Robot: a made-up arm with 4 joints.
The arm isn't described. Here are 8 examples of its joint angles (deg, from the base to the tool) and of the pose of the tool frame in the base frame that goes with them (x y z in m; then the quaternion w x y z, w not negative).
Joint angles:
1: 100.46 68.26 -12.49 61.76
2: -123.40 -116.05 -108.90 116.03
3: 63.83 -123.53 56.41 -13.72
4: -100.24 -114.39 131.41 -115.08
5: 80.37 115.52 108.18 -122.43
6: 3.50 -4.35 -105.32 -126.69
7: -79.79 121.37 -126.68 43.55
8: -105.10 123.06 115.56 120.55
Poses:
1: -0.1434 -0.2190 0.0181 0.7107 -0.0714 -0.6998 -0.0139
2: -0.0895 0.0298 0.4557 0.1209 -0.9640 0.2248 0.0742
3: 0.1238 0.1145 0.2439 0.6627 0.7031 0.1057 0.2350
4: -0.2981 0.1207 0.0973 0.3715 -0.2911 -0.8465 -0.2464
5: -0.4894 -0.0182 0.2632 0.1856 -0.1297 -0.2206 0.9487
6: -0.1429 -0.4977 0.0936 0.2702 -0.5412 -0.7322 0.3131
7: 0.5083 0.0550 0.4505 0.3004 0.1410 -0.9037 -0.2707
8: 0.4360 0.1340 -0.2031 0.8949 0.3469 -0.0140 0.2804
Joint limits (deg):
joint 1: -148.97..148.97
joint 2: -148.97..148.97
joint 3: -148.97..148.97
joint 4: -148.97..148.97
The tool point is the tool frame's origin. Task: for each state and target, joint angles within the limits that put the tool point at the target. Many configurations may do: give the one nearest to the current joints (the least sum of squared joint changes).
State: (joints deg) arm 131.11 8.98 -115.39 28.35
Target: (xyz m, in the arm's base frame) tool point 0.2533 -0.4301 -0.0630
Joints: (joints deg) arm 132.90 -14.29 -88.60 26.57
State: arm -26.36 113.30 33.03 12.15
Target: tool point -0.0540 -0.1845 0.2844
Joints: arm 10.70 108.21 -6.00 45.91
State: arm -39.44 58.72 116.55 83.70
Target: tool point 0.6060 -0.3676 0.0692
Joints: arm -73.85 67.56 121.83 79.97
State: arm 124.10 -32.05 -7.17 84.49
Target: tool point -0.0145 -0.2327 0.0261
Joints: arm 122.63 -22.08 -13.56 94.98
